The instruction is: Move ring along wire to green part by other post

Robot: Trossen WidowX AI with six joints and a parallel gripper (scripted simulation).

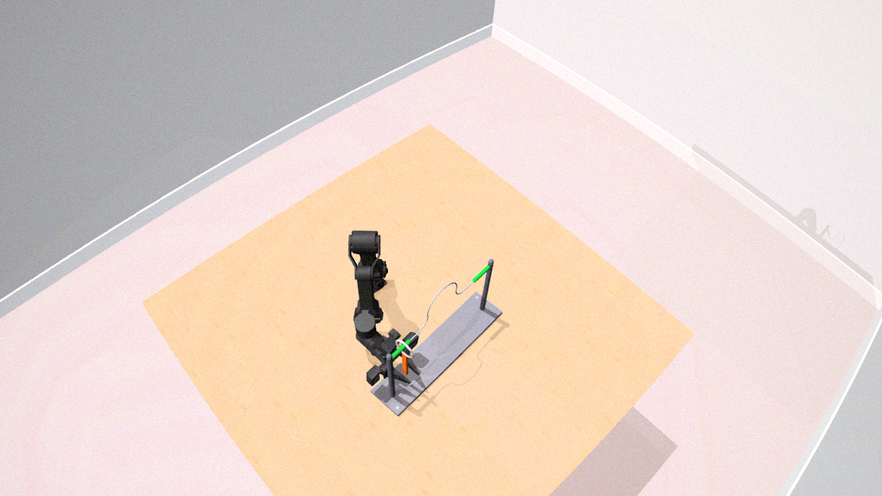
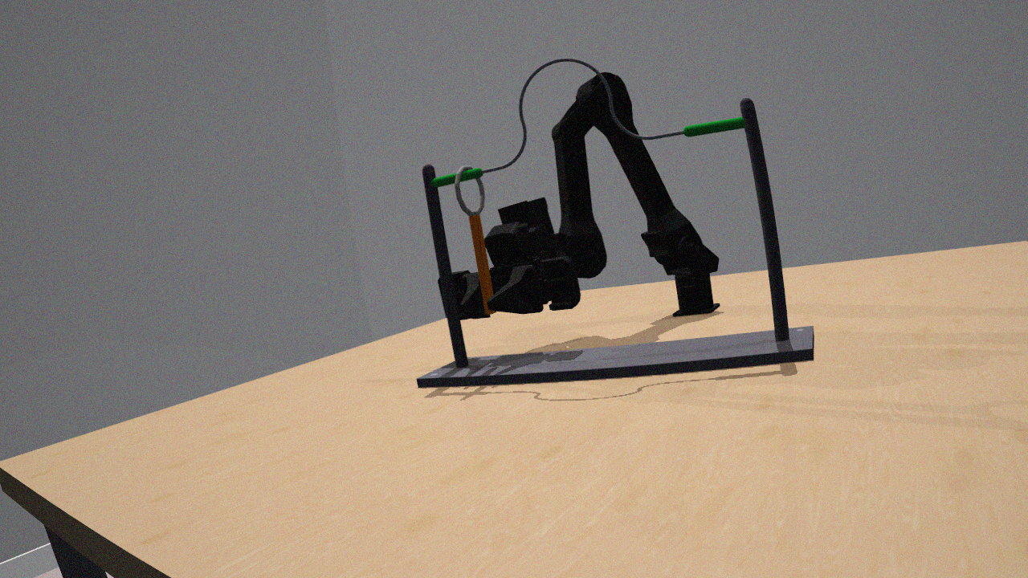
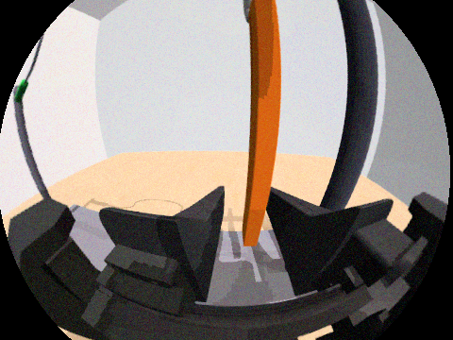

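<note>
Right now my gripper tip is 3 cm past the ring with orange handle and 9 cm below it.
</note>
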